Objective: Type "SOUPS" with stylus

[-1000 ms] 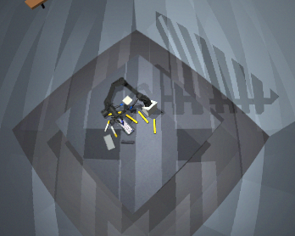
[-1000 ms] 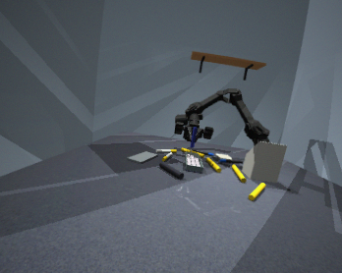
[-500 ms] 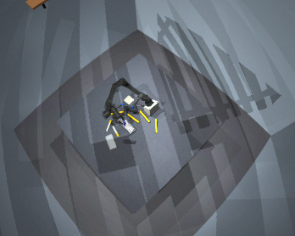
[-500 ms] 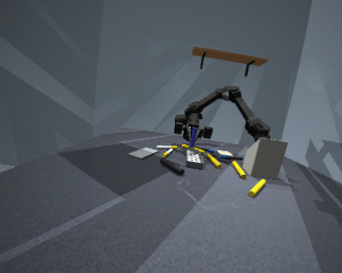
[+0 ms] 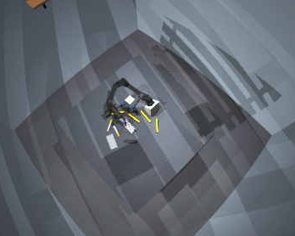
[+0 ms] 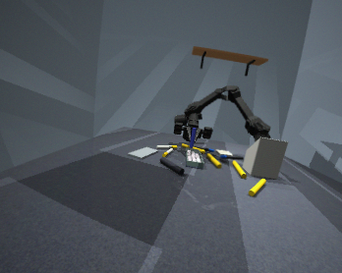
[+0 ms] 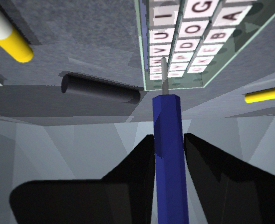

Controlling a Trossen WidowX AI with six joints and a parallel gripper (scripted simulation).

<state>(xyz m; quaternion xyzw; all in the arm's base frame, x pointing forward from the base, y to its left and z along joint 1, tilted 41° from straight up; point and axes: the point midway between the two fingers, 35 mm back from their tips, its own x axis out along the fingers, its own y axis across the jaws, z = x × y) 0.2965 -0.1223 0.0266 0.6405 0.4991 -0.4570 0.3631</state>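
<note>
My gripper tip is now 10 mm above the blue stylus. Also, from my gripper tip: grey stylus tip (50 mm below); then yellow stick (120 mm behind, 80 mm below); then dark cylinder (100 mm ahead, 120 mm to the left, 70 mm below).
</note>
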